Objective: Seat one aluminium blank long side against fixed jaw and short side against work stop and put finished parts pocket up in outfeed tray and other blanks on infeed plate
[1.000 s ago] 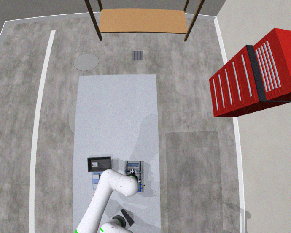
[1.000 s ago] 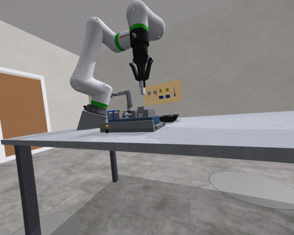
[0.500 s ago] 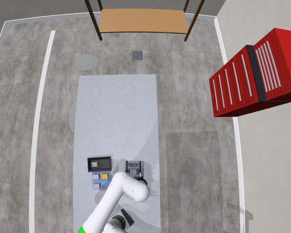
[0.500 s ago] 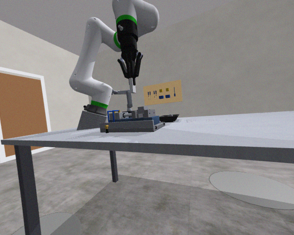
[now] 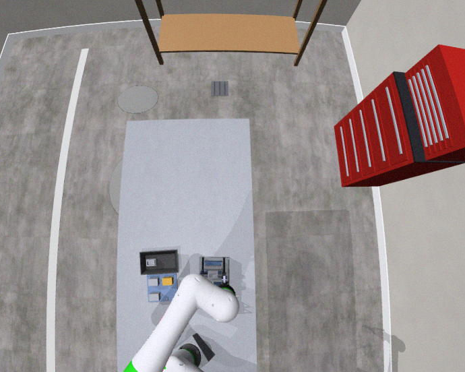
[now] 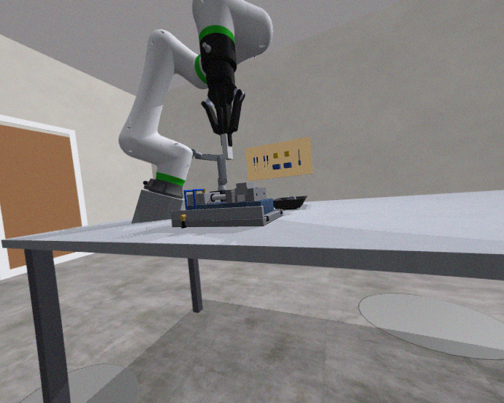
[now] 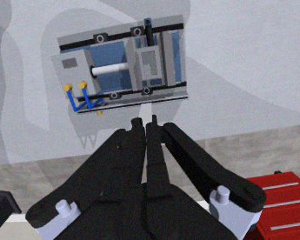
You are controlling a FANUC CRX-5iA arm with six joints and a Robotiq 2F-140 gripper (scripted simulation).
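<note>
Right now my hand is 1 cm past the black work stop rod, 12 cm to the right of it and 12 cm above it. Round my hand: blue infeed plate (18 cm behind, 36 cm to the left, 21 cm below); then hose-end block (16 cm behind, 4 cm to the left, 14 cm below); then brass blank (12 cm behind, 33 cm to the left, 19 cm below).
</note>
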